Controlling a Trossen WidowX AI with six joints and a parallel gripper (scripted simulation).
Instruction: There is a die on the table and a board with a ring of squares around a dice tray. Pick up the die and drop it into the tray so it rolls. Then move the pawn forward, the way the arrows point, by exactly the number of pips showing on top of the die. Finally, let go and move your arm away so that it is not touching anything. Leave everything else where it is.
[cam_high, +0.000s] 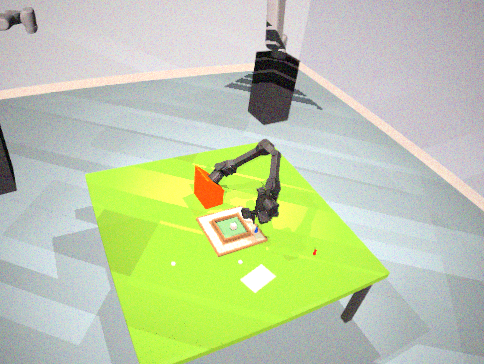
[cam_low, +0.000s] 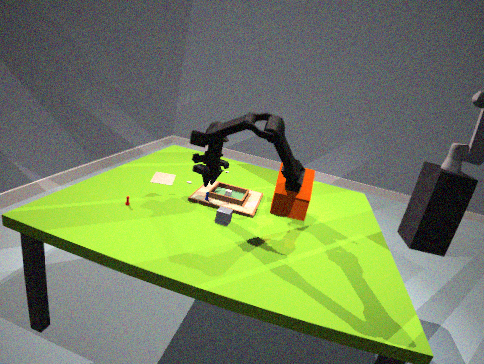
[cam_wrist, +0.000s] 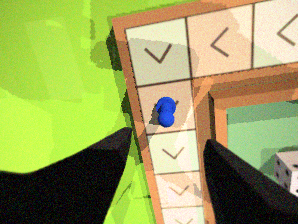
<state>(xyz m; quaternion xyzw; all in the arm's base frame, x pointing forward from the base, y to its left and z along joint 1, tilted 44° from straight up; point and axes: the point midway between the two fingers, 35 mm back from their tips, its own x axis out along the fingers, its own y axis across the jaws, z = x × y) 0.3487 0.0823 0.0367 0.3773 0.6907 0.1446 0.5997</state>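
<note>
My gripper tip is 5 cm above the blue pawn. Round my gripper tip: green dice tray (11 cm to the right, 8 cm behind, 7 cm below); then grey cube (14 cm to the left, 11 cm behind, 5 cm below); then white die (9 cm to the right, 8 cm behind, 5 cm below).
</note>
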